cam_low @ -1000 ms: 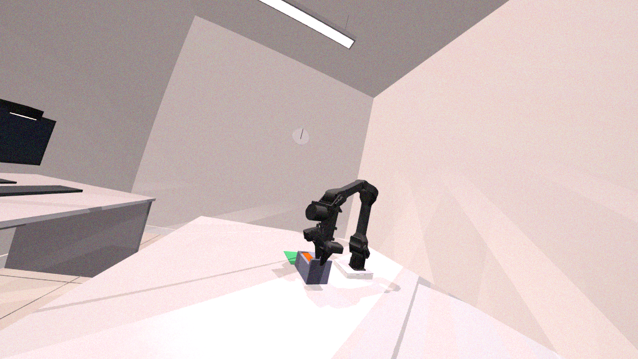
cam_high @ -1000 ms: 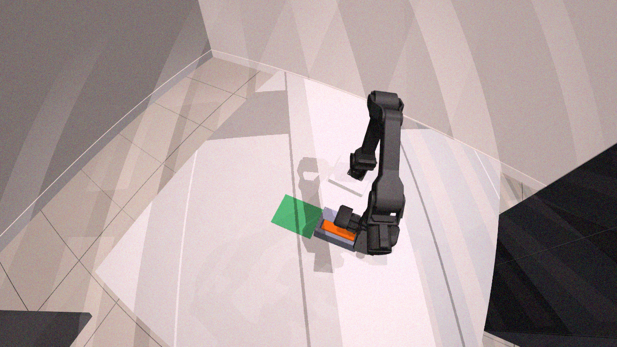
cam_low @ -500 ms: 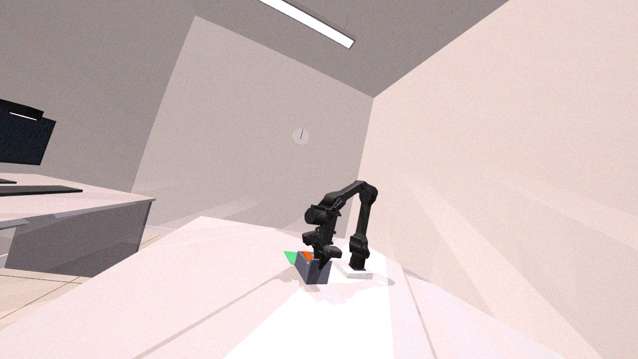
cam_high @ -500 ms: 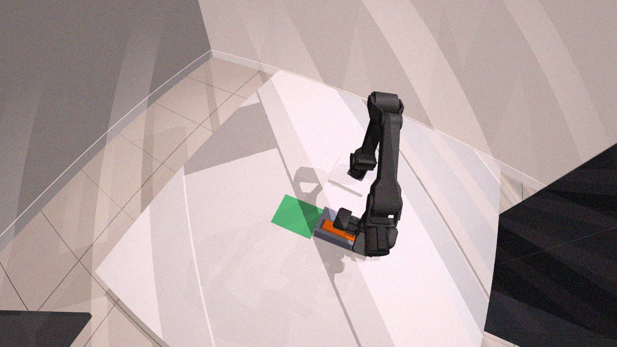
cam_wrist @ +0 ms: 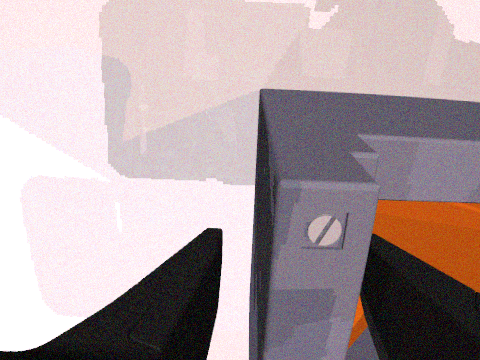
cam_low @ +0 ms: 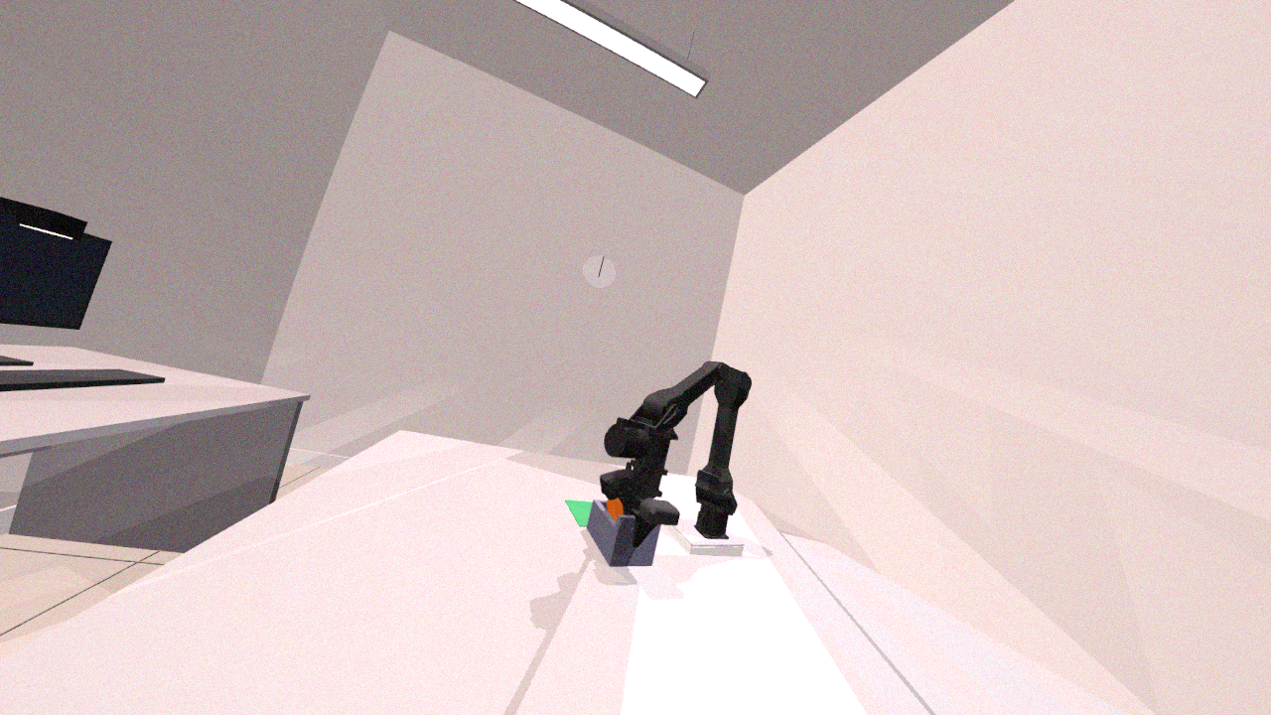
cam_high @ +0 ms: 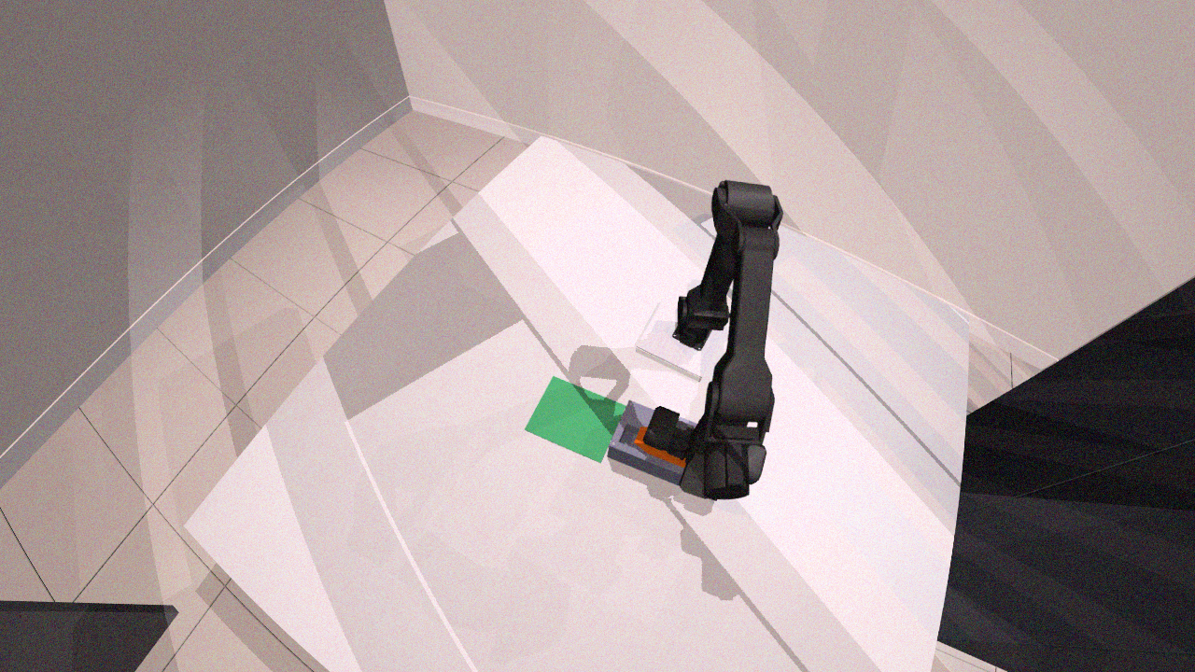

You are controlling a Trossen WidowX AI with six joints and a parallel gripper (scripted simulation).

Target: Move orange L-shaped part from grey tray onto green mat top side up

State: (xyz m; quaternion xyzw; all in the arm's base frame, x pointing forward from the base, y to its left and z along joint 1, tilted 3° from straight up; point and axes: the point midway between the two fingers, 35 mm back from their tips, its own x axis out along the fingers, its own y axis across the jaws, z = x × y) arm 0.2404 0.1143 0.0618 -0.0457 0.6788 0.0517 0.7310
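My gripper tip is 4 cm to the left of the orange L-shaped part. Also, from my gripper tip: green mat 2 cm ahead, 22 cm to the right, 6 cm below.
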